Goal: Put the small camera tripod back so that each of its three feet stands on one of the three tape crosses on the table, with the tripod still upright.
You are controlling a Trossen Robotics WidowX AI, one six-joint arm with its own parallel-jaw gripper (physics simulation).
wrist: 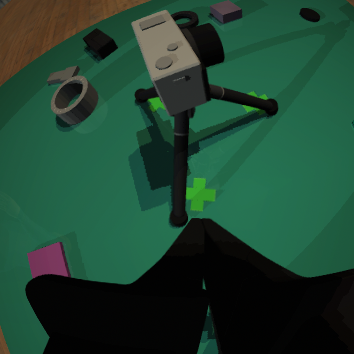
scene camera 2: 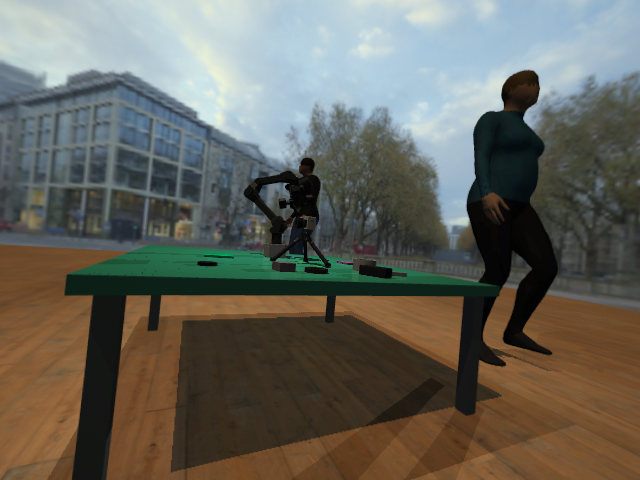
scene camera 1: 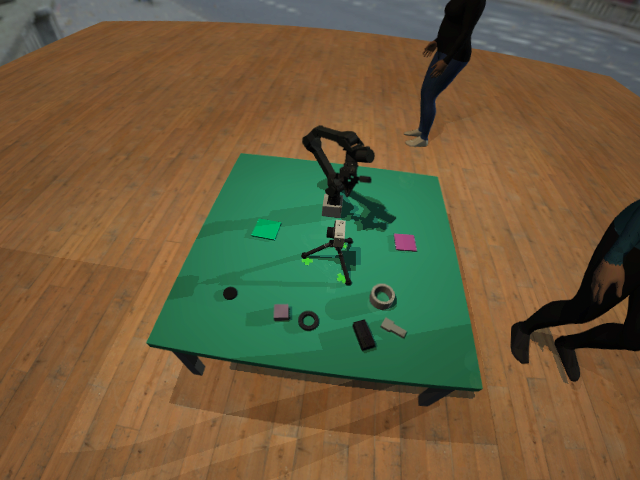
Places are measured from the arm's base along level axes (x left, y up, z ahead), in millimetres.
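Where they show: gripper, fingertip midpoint: (wrist: 199, 226) (scene camera 2: 298, 213) (scene camera 1: 347, 197); arm's base at its link origin: (scene camera 2: 276, 244) (scene camera 1: 333, 200).
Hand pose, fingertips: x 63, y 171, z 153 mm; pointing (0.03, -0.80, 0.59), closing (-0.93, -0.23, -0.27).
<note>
Each offset is from my fingertips to the top centre of the thing. "spot": to the spot under its first point. Level surfaces: height alone.
The black tripod (scene camera 1: 343, 265) (scene camera 2: 305, 250) (wrist: 180, 165) stands upright with a pale box-shaped camera (scene camera 1: 339, 229) (scene camera 2: 310, 223) (wrist: 167, 40) on top. In the wrist view, its near foot {spot: dx +47, dy -227, dz +40 mm} (wrist: 178, 219) is just left of the near green tape cross {dx +11, dy -245, dz +74 mm} (wrist: 201, 194). The far-left foot {spot: dx +54, dy -206, dz +261 mm} (wrist: 142, 95) is left of its cross {dx +33, dy -245, dz +267 mm} (wrist: 157, 103), and the right foot {spot: dx -153, dy -226, dz +172 mm} (wrist: 271, 107) is at the right edge of its cross {spot: dx -117, dy -192, dz +171 mm} (wrist: 254, 101). My gripper (wrist: 199, 226) is shut and empty, on the arm-base side of the tripod. Its tips appear close to the near foot; contact cannot be told.
The table {dy -245 mm} (scene camera 1: 217, 320) also holds a grey ring {dx +212, dy -198, dz +345 mm} (scene camera 1: 382, 305) (wrist: 60, 112), a black block {dx +145, dy -210, dz +529 mm} (scene camera 1: 364, 335), a grey piece {dx +268, dy -231, dz +476 mm} (scene camera 1: 393, 328), a black ring {dx -79, dy -230, dz +502 mm} (scene camera 1: 301, 320), a mauve block {dx -192, dy -218, dz +489 mm} (scene camera 1: 281, 312), a black disc {dx -428, dy -236, dz +441 mm} (scene camera 1: 230, 293), a green square {spot: dx -372, dy -236, dz +57 mm} (scene camera 1: 266, 229) and a magenta square {spot: dx +327, dy -236, dz +1 mm} (scene camera 1: 405, 242) (wrist: 48, 261).
</note>
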